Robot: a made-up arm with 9 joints. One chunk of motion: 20 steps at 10 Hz.
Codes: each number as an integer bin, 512 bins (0 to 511) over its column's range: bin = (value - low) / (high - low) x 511, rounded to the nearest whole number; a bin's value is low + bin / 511 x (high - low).
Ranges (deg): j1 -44..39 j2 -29..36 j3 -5..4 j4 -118..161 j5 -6..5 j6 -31..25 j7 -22..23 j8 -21..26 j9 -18..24
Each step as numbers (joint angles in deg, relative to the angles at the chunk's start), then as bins.
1 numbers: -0.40 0.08 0.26 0.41 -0.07 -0.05 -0.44 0.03 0.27
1 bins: 268 229 299 217 275 282 245 229 222
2 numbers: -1.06 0.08 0.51 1.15 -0.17 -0.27 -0.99 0.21 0.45
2 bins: 264 229 313 218 271 280 239 231 224
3 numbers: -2.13 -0.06 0.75 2.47 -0.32 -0.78 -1.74 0.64 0.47
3 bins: 258 228 326 221 264 276 230 235 225
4 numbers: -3.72 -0.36 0.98 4.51 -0.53 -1.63 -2.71 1.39 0.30
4 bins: 248 225 340 224 254 268 219 243 223
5 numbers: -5.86 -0.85 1.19 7.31 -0.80 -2.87 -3.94 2.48 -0.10
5 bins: 235 221 351 230 242 257 205 255 218
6 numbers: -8.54 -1.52 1.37 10.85 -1.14 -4.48 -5.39 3.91 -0.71
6 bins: 218 216 362 236 226 242 189 271 210
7 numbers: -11.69 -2.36 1.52 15.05 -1.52 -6.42 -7.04 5.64 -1.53
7 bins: 199 209 370 244 208 224 170 290 200
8 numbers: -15.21 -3.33 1.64 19.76 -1.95 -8.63 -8.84 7.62 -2.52
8 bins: 177 202 377 252 188 204 149 311 188
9 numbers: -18.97 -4.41 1.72 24.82 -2.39 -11.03 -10.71 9.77 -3.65
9 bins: 154 193 382 262 168 182 128 335 175
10 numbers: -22.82 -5.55 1.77 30.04 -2.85 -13.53 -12.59 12.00 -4.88
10 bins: 130 184 384 271 146 159 107 359 160
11 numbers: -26.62 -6.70 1.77 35.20 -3.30 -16.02 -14.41 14.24 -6.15
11 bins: 107 175 384 281 125 137 86 383 144
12 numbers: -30.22 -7.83 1.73 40.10 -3.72 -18.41 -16.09 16.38 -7.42
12 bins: 85 166 382 290 106 115 67 406 129
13 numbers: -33.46 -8.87 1.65 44.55 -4.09 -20.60 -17.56 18.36 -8.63
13 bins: 65 158 378 298 89 95 50 428 114
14 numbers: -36.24 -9.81 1.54 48.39 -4.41 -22.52 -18.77 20.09 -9.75
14 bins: 48 151 371 305 74 77 37 447 100
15 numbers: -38.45 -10.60 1.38 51.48 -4.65 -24.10 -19.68 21.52 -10.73
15 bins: 34 145 362 310 63 63 26 462 88
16 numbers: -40.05 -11.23 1.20 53.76 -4.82 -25.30 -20.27 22.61 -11.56
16 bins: 24 140 352 315 55 52 20 474 78
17 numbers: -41.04 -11.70 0.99 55.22 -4.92 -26.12 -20.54 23.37 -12.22
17 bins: 18 136 340 317 50 45 17 482 70
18 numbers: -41.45 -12.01 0.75 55.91 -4.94 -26.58 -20.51 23.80 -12.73
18 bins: 16 134 326 319 49 40 17 487 64
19 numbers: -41.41 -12.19 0.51 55.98 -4.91 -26.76 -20.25 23.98 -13.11
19 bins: 16 132 313 319 51 39 20 489 59
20 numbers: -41.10 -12.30 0.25 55.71 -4.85 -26.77 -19.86 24.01 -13.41
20 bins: 18 131 298 318 53 39 24 489 56
